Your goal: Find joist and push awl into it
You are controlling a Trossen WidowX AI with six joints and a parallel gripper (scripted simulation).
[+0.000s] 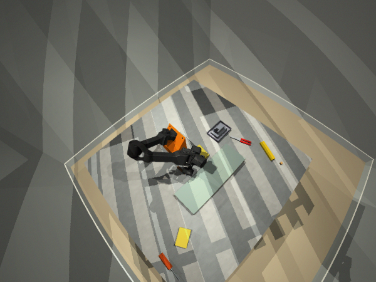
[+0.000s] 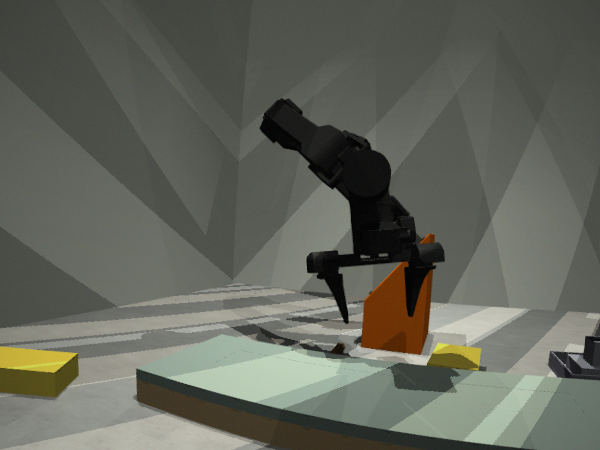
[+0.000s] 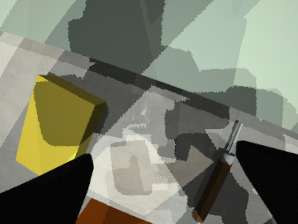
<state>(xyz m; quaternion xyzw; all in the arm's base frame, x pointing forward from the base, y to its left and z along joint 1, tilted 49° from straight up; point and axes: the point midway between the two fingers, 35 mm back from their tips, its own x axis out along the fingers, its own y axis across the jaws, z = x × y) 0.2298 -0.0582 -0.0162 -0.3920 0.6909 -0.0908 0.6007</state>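
Right now my gripper tip is 2 cm past the awl, 7 cm to the left of it and 8 cm above it. Round my gripper tip: stud finder: 9 cm behind, 34 cm to the left, 4 cm below; then yellow bar: 29 cm ahead, 49 cm to the left, 8 cm below; then dark-rimmed tray: 9 cm behind, 35 cm to the left, 7 cm below.
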